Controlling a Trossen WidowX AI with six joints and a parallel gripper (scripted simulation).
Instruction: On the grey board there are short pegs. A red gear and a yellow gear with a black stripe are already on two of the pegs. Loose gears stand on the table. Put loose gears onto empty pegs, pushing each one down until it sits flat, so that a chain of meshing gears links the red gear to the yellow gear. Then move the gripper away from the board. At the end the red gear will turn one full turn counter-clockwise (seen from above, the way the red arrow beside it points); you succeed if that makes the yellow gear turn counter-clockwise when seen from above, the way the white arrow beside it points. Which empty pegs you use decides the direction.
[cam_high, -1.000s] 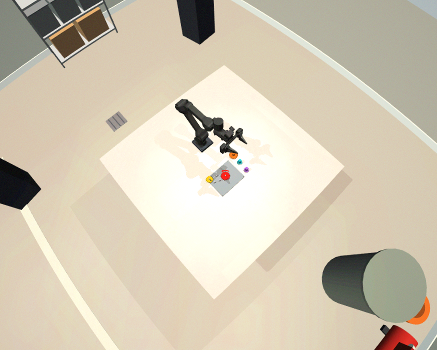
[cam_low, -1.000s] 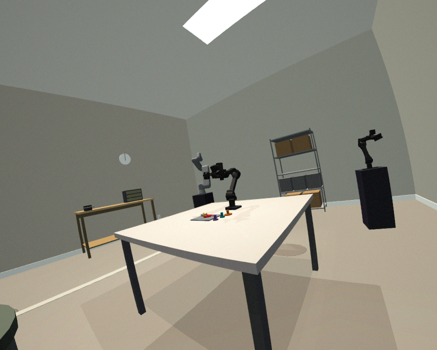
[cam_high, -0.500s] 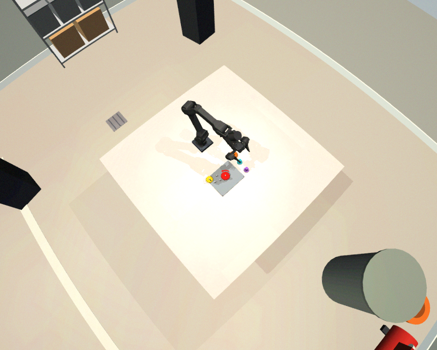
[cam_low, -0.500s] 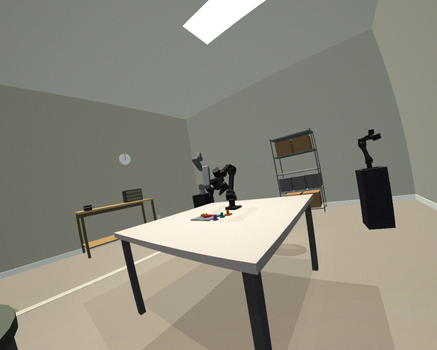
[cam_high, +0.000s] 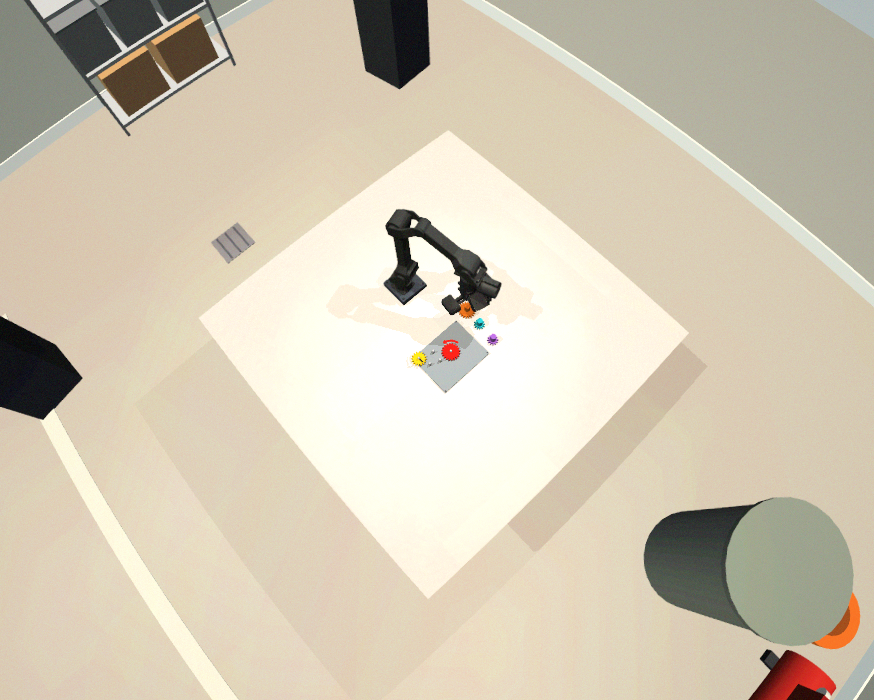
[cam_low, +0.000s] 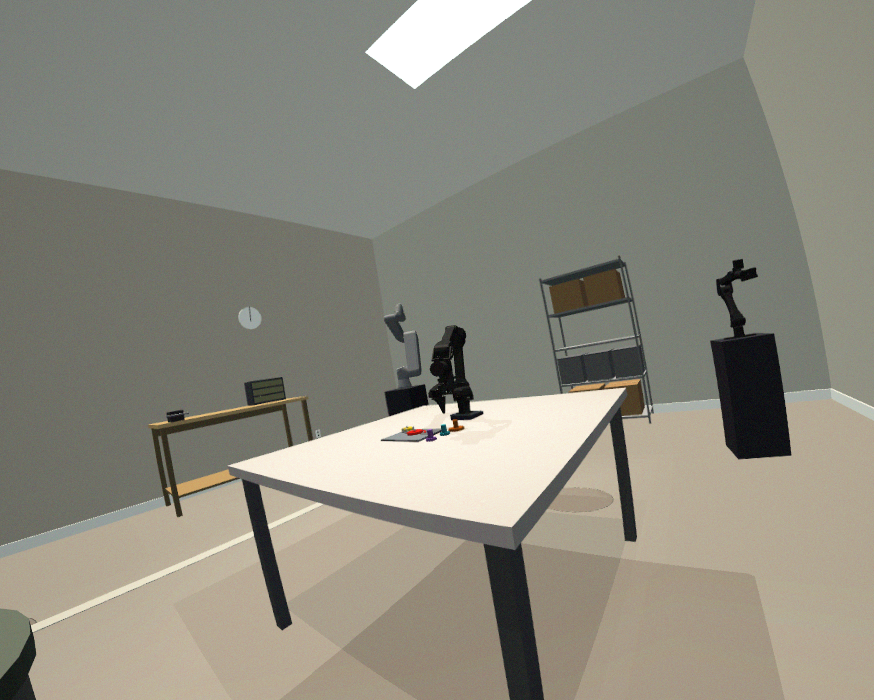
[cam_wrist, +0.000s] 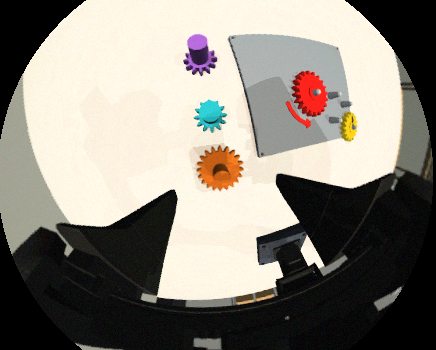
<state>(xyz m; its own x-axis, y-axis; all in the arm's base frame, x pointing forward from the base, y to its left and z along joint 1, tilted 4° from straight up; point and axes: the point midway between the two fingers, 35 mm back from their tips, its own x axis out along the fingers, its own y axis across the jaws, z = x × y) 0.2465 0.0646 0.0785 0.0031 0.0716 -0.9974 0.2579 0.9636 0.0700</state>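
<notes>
The orange gear is 10 mm behind my gripper tip and 50 mm below it. The rest, counted from my gripper tip: purple gear: 140 mm ahead, 30 mm to the right, 50 mm below; red arrow: 30 mm ahead, 130 mm to the right, 60 mm below; teal gear: 60 mm ahead, 10 mm to the right, 50 mm below.
</notes>
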